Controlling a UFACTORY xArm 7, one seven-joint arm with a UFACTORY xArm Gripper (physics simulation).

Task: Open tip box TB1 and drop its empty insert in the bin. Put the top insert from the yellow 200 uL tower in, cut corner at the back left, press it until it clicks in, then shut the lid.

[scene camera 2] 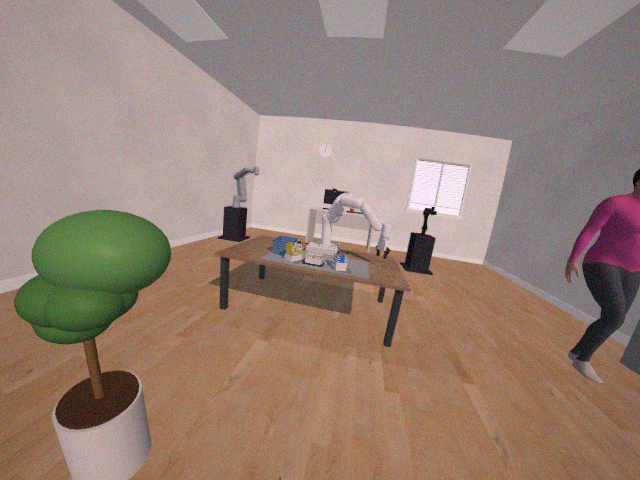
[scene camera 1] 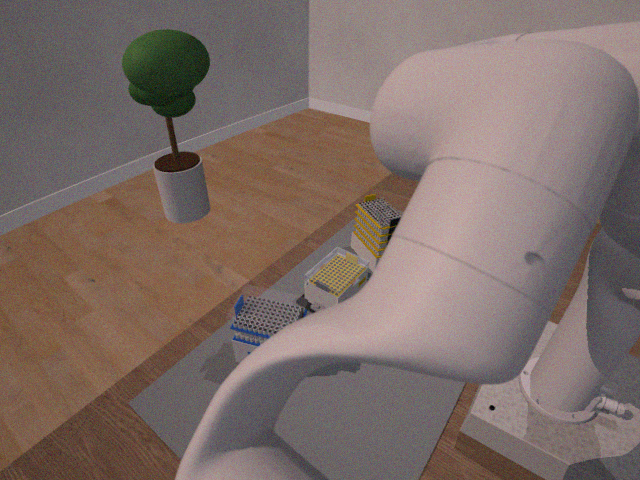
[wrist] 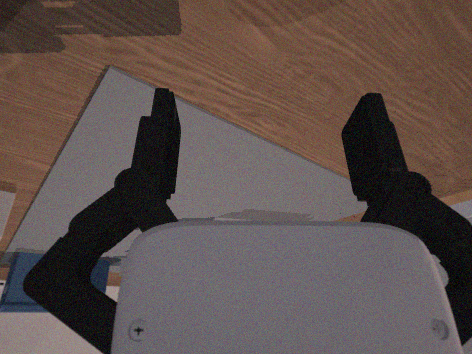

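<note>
Tip box TB1 (scene camera 1: 323, 296) (scene camera 2: 313, 259) is white, with a yellow grid insert under a clear lid that looks shut. The yellow 200 uL tower (scene camera 1: 368, 233) (scene camera 2: 293, 251) stands behind it in scene camera 1, its right side hidden by the arm. The blue bin (scene camera 2: 282, 244) (wrist: 30, 259) stands left of the yellow tower in scene camera 2, and part of it shows at the lower left in the wrist view. My gripper (scene camera 2: 382, 252) (wrist: 264, 110) is wide open and empty, above the right part of the table in scene camera 2, apart from all these; scene camera 1 does not show it.
A blue tip tower (scene camera 1: 261, 322) (scene camera 2: 340, 262) stands near TB1 on the grey mat (scene camera 1: 372, 418) (wrist: 115, 120). My arm (scene camera 1: 465, 248) covers much of scene camera 1. The robot base plate (scene camera 1: 483, 431) is beside the mat. A person (scene camera 2: 612, 237) stands far right of the table.
</note>
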